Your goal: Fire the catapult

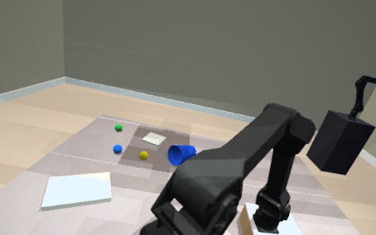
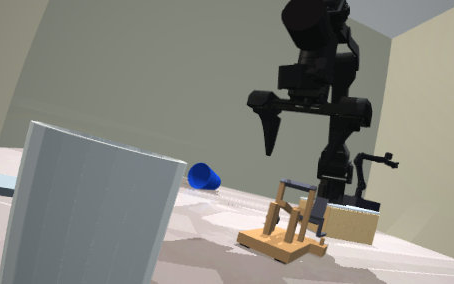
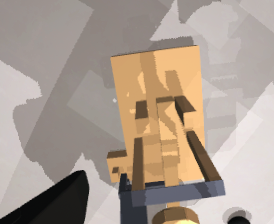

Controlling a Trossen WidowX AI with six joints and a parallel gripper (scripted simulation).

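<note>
My gripper tip is 8 cm past the black ball, 18 cm to the left of it and 12 cm above it. From my gripper tip the other things lie so: white mug: 22 cm ahead, 19 cm to the left, 11 cm below; pale slab: 34 cm ahead, 31 cm to the right, 13 cm below; wooden catapult: 6 cm behind, 3 cm to the right, 9 cm below.
</note>
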